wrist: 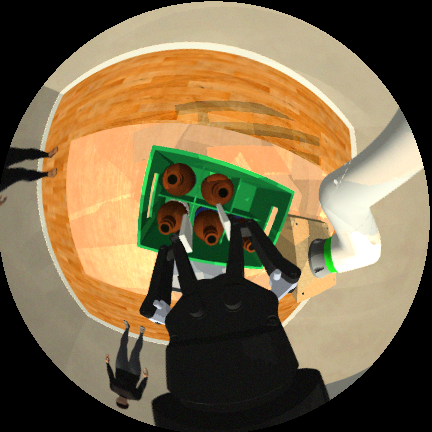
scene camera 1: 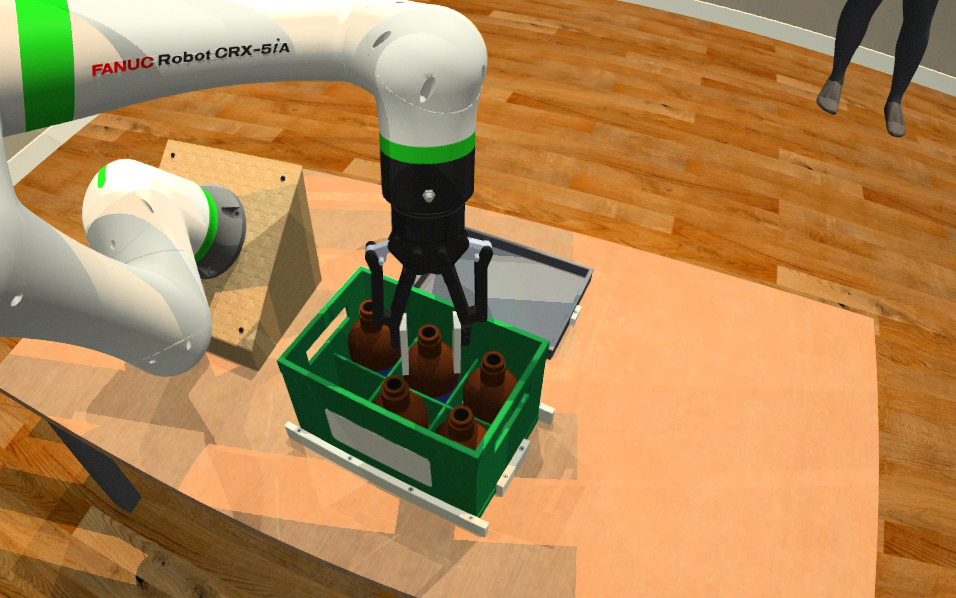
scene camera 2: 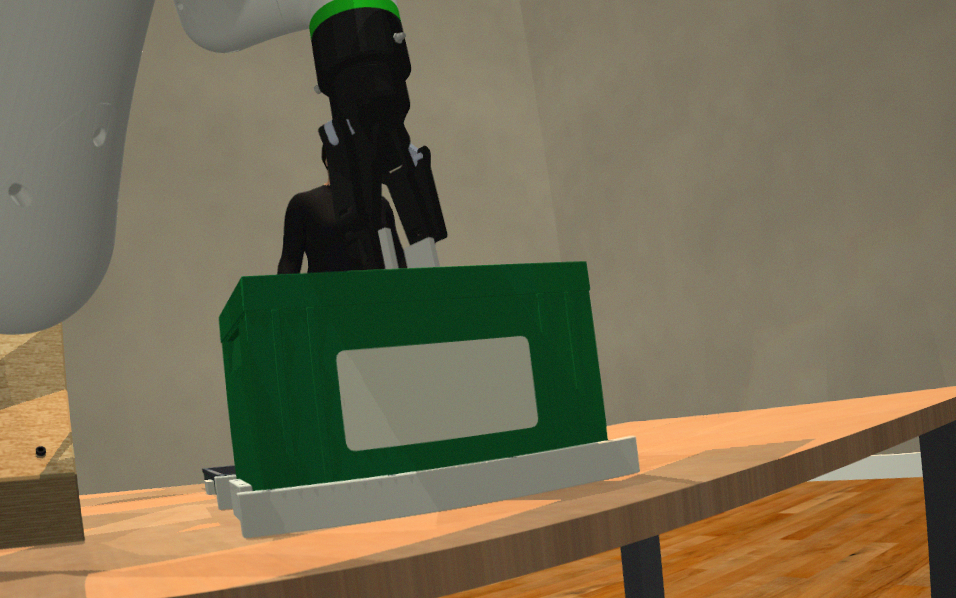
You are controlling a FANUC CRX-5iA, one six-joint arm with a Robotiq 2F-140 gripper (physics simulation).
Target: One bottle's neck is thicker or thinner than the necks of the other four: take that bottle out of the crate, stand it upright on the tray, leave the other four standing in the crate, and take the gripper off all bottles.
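Where they show: gripper, fingertip midpoint: [wrist: 203, 215] [scene camera 1: 431, 365]; arm's base, link origin: [wrist: 318, 258] [scene camera 1: 208, 231].
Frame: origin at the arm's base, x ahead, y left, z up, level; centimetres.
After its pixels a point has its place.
Observation:
The green crate [scene camera 1: 310, 398] {x 32.5, y -14.9, z -2.6 cm} [scene camera 2: 282, 394] {x 30.5, y -15.0, z -5.7 cm} [wrist: 145, 200] {x 54.9, y -5.1, z 1.4 cm} holds five upright brown bottles: back left [scene camera 1: 366, 342] {x 33.4, y -3.6, z -2.9 cm} [wrist: 249, 244] {x 33.5, y -1.6, z 1.3 cm}, back middle [scene camera 1: 430, 366] {x 42.8, y -2.9, z -2.7 cm} [wrist: 206, 226] {x 42.6, y -2.2, z -1.7 cm}, back right [scene camera 1: 486, 391] {x 50.7, y -3.0, z -2.6 cm} [wrist: 170, 215] {x 50.3, y -2.5, z -1.7 cm}, front left [scene camera 1: 400, 409] {x 43.5, y -11.0, z -1.6 cm} [wrist: 217, 188] {x 43.2, y -10.2, z 1.3 cm} and front right [scene camera 1: 458, 430] {x 51.5, y -11.2, z 0.2 cm} [wrist: 178, 179] {x 49.9, y -9.9, z 1.3 cm}, as scene camera 1 sees them. Which neck differs is hard to tell. My gripper [scene camera 1: 430, 356] {x 44.1, y -4.8, z 0.4 cm} [scene camera 2: 405, 257] [wrist: 203, 215] {x 44.1, y -4.8, z 0.4 cm} is partly open, its pale pads on either side of the back middle bottle's neck, holding nothing. The crate wall hides the pad tips in scene camera 2. The grey tray [scene camera 1: 535, 282] {x 43.6, y 27.9, z -14.5 cm} [wrist: 200, 269] {x 38.0, y 19.7, z -14.5 cm} lies behind the crate.
White strips [scene camera 1: 384, 474] {x 42.7, y -15.2, z -12.0 cm} [scene camera 2: 437, 490] {x 40.4, y -16.0, z -13.5 cm} run along the crate's base. Green dividers split the crate, and its front far-left compartment is empty. The wooden base block [scene camera 1: 282, 296] {x 13.6, y 0.8, z -8.3 cm} [wrist: 312, 280] {x 4.4, y 6.3, z 5.0 cm} stands beside the crate. The crate's walls rise around the bottles.

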